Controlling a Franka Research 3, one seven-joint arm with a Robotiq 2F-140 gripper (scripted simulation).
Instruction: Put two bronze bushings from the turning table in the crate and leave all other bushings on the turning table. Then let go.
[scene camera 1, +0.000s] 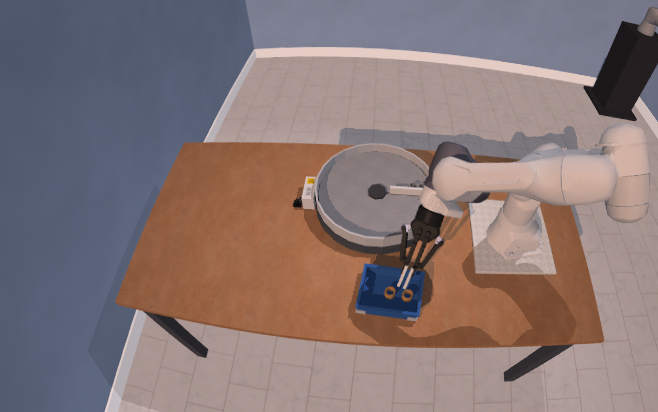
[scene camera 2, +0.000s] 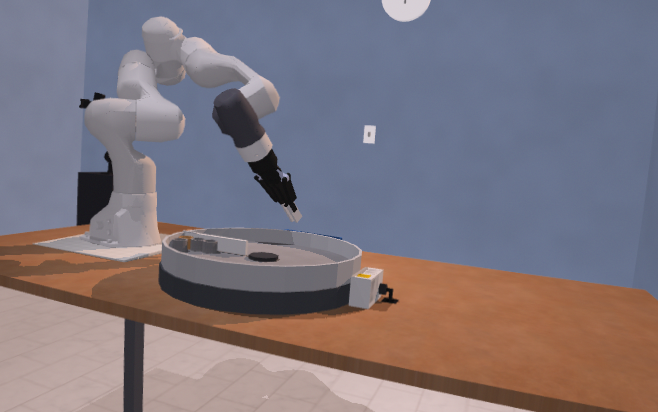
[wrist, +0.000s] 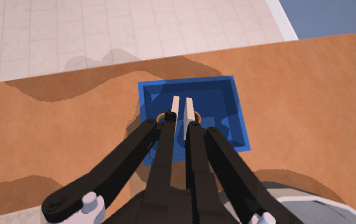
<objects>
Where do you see the gripper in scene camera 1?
402, 285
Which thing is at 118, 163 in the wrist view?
The gripper.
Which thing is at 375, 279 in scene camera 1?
A blue crate.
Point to a turning table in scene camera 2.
At 260, 253
</objects>
